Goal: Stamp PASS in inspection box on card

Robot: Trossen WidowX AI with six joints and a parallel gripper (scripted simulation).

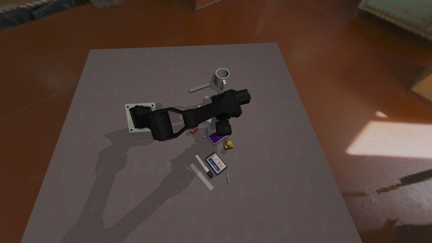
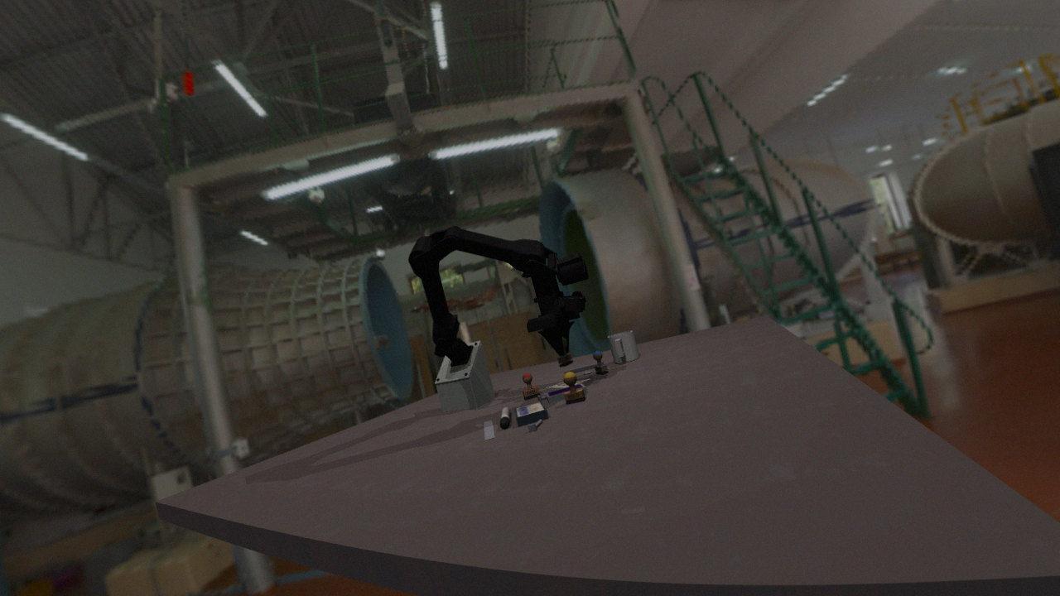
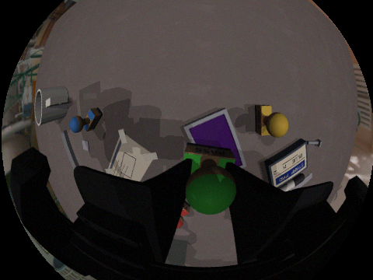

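Now: the purple ink pad 1 cm behind my gripper tip, 2 cm to the right of it and 9 cm below it. Also, from my gripper tip: red stamp (13 cm behind, 3 cm to the left, 8 cm below); then yellow stamp (4 cm ahead, 8 cm to the right, 8 cm below); then green-knobbed stamp (right at my gripper tip).
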